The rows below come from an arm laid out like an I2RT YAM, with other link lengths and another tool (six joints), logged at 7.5 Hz.
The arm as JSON. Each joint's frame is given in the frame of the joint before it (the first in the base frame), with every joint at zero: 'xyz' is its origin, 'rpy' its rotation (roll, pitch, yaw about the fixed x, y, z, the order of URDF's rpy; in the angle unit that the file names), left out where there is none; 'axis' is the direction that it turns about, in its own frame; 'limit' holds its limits. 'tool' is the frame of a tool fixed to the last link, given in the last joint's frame.
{
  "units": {
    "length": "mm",
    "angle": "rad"
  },
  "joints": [
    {
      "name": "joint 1",
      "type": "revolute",
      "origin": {
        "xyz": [
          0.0,
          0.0,
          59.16
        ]
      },
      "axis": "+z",
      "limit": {
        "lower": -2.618,
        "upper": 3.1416
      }
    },
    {
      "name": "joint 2",
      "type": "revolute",
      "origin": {
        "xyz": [
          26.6,
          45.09,
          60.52
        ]
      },
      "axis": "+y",
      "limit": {
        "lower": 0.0,
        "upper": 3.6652
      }
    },
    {
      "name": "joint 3",
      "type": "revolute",
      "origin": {
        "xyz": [
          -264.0,
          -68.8,
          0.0
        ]
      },
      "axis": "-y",
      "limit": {
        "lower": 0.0,
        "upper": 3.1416
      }
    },
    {
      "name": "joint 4",
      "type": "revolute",
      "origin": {
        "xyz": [
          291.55,
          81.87,
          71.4
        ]
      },
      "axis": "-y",
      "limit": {
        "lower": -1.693,
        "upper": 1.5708
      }
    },
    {
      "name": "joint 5",
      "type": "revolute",
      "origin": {
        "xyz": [
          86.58,
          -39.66,
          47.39
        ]
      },
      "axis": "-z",
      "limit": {
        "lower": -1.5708,
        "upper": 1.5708
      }
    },
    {
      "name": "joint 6",
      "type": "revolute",
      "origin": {
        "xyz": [
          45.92,
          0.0,
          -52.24
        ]
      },
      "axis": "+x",
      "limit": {
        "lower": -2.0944,
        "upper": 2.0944
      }
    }
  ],
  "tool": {
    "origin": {
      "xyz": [
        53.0,
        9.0,
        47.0
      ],
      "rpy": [
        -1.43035,
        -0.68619,
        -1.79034
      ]
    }
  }
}
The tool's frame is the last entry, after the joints.
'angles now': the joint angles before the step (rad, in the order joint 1, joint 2, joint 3, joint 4, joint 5, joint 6). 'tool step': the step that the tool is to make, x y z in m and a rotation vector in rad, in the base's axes. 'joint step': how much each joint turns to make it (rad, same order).
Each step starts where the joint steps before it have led.
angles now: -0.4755, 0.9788, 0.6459, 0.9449, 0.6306, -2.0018
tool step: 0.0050, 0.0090, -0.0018, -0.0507, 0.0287, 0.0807
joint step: -0.0001, -0.0065, -0.0124, 0.0045, -0.0996, -0.0016
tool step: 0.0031, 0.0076, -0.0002, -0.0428, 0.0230, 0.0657
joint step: -0.0016, -0.0075, -0.0061, -0.0016, -0.0830, -0.0014
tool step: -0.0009, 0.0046, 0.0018, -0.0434, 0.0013, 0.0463
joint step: -0.0106, -0.0077, -0.0094, 0.0201, -0.0690, 0.0014
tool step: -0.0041, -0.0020, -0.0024, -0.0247, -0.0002, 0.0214
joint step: -0.0277, -0.0091, -0.0183, 0.0170, -0.0524, 0.0124
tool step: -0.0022, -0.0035, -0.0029, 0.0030, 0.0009, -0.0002
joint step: -0.0165, -0.0030, -0.0090, -0.0001, -0.0119, 0.0120
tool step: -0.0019, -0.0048, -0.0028, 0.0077, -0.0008, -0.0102
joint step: -0.0155, 0.0015, -0.0062, 0.0016, -0.0002, 0.0092
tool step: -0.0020, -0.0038, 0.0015, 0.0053, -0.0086, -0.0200
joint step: -0.0077, 0.0017, 0.0030, 0.0032, 0.0152, 0.0001
